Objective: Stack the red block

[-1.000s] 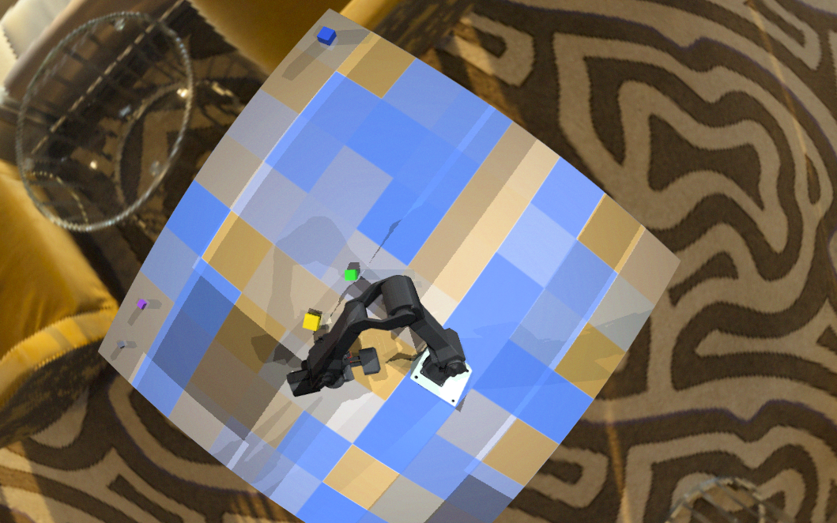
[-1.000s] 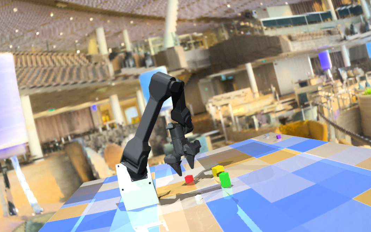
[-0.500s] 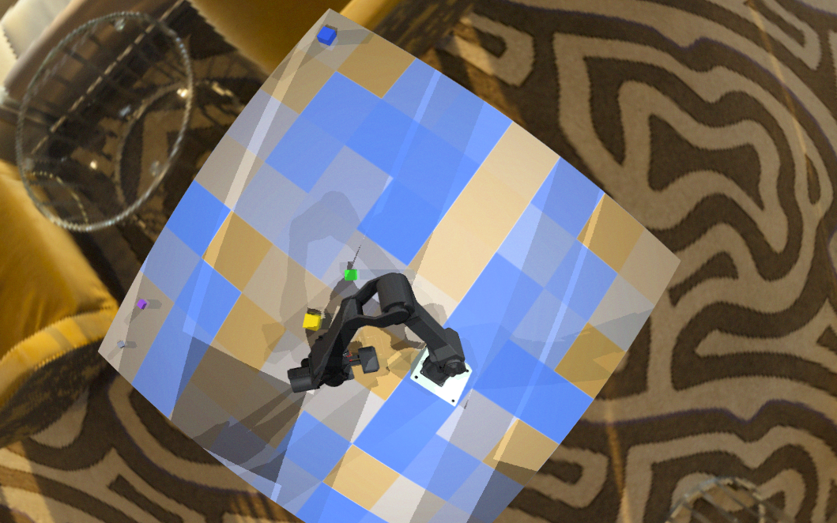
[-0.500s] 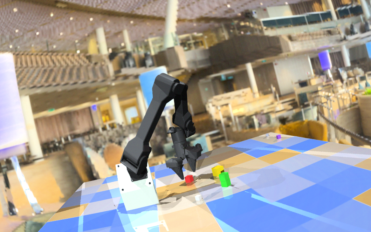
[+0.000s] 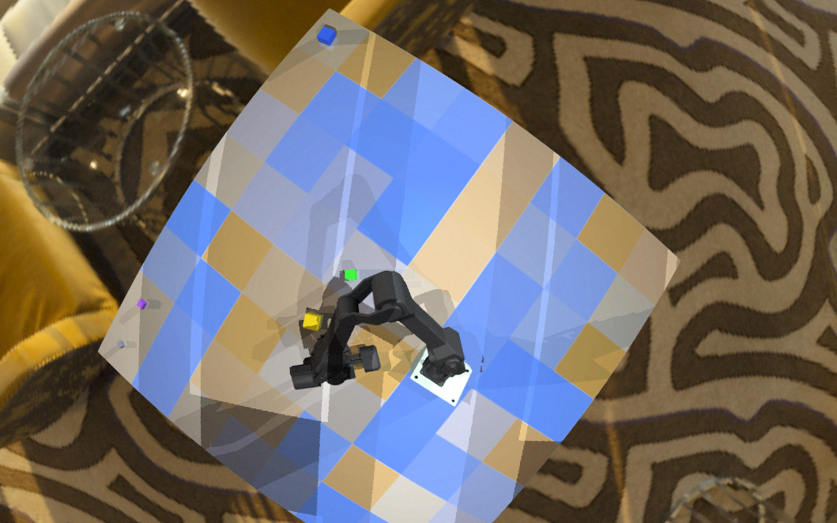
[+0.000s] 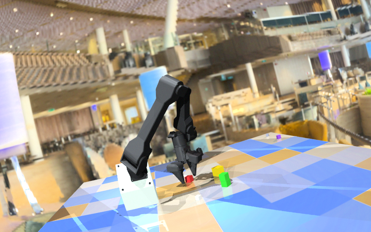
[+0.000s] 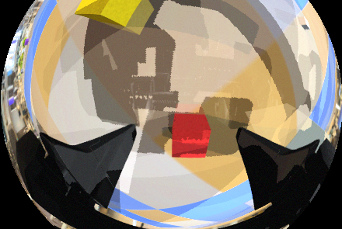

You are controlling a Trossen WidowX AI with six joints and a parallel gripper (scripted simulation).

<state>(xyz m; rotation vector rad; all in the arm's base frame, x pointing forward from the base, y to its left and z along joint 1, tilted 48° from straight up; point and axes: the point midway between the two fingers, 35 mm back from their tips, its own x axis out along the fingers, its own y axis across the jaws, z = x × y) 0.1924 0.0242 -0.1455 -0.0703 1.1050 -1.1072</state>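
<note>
My gripper tip is now right at the red block. The rest, counted from my gripper tip: white cube 10 mm behind, 240 mm to the right; yellow block 130 mm ahead, 30 mm to the right, 10 mm above; purple cube 590 mm ahead, 260 mm to the left.
</note>
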